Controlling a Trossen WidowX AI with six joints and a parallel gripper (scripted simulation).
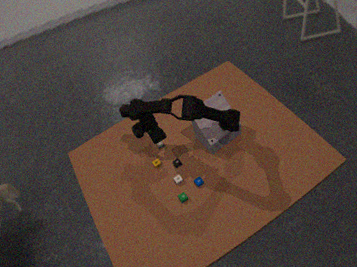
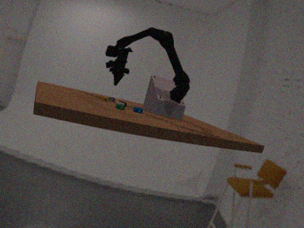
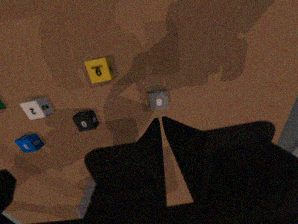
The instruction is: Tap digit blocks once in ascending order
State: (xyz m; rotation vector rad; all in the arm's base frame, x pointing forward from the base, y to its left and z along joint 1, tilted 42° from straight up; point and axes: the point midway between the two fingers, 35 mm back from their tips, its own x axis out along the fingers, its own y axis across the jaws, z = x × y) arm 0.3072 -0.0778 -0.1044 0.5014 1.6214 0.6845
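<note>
My gripper tip is 80 mm to the right of the yellow block, 80 mm above it and 60 mm short of it. From my gripper tip the other things lie so: black block 130 mm to the left, 80 mm below, 30 mm behind; then grey block 80 mm below, 10 mm to the right; then white block 210 mm to the left, 80 mm below, 10 mm ahead.
</note>
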